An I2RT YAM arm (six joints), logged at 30 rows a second.
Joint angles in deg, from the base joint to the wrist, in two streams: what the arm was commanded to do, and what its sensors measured. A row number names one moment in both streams.
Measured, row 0:
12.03 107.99 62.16 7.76 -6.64 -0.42
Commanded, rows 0 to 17:
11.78 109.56 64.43 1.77 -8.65 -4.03
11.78 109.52 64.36 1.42 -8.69 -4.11
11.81 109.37 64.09 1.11 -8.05 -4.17
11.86 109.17 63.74 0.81 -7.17 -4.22
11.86 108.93 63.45 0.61 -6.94 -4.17
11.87 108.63 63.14 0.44 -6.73 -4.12
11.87 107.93 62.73 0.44 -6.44 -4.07
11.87 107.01 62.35 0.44 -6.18 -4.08
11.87 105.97 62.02 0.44 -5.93 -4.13
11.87 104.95 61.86 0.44 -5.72 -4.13
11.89 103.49 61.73 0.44 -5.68 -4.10
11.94 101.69 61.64 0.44 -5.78 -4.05
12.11 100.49 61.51 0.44 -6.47 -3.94
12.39 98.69 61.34 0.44 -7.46 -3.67
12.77 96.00 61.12 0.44 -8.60 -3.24
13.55 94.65 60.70 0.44 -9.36 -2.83
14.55 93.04 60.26 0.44 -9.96 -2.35
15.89 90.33 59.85 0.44 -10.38 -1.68
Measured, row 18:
12.56 101.62 59.96 0.40 -7.60 -3.06
